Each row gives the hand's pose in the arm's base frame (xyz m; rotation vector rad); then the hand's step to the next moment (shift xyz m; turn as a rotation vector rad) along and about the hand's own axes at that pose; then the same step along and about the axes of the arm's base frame.
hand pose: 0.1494 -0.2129 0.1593 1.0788 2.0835 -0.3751
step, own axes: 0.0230 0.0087 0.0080 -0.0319 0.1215 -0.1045
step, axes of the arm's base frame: 0.0024 0.0141 -0.0216 0.0576 0.1126 0.1035
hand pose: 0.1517 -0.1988 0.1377 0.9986 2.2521 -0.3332
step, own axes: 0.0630 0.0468 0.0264 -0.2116 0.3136 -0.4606
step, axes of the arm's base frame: 0.0147 0.0555 -0.0597 0.1268 0.3051 0.4961
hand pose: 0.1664 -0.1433 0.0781 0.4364 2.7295 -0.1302
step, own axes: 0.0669 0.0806 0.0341 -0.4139 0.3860 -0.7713
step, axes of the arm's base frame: -0.0216 0.0903 -0.0593 0.2208 0.3622 0.8575
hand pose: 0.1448 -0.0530 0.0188 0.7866 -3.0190 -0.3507
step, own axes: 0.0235 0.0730 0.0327 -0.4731 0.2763 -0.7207
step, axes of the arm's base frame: -0.0576 0.0577 -0.0174 0.3225 0.3084 0.7877
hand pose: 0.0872 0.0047 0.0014 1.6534 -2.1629 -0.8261
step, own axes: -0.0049 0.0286 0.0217 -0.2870 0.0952 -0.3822
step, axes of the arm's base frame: -0.0328 0.0153 0.0006 0.2217 0.1889 0.3907
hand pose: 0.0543 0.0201 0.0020 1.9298 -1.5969 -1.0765
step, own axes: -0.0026 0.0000 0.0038 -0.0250 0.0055 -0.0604
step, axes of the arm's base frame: -0.0030 0.0031 -0.0016 0.0420 0.0129 0.0487
